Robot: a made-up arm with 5 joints.
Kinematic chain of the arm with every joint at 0, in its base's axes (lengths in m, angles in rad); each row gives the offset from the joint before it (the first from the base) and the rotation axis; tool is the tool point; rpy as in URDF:
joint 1: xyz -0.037 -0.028 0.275 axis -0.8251 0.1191 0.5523
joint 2: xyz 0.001 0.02 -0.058 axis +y
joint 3: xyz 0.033 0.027 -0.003 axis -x
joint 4: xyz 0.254 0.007 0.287 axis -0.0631 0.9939 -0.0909
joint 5: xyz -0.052 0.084 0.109 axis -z
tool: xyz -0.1 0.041 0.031 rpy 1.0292 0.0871 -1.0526
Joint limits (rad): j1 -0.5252..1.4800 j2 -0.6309..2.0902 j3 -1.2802..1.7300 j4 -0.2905..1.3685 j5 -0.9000..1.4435
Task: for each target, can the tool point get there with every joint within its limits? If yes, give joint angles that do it. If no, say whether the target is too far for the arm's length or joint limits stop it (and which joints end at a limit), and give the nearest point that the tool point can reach.
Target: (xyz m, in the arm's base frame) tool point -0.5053 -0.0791 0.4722
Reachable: no: joint limits stop it (at a limit: joint 1, joint 2, joint 4) | nearest point -0.2271 -0.1515 0.5275 | short by 0.293 m
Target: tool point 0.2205 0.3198 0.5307
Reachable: yes | joints 0.2643 0.2178 0.2297 0.4188 -0.4827
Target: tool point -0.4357 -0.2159 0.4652
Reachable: no: joint limits stop it (at a limit: joint 1, joint 2) | nearest point -0.2353 -0.2317 0.4962 | short by 0.203 m
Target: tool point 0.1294 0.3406 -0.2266
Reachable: yes | joints 0.7655 0.5812 0.8608 1.2287 0.8699
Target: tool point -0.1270 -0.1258 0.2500
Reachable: no: joint limits stop it (at a limit: joint 1, joint 2, joint 4) | nearest point -0.1702 -0.3190 0.3062 | short by 0.206 m
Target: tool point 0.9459 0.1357 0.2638
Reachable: no: too far | nearest point 0.5952 0.0998 0.2562 | short by 0.353 m
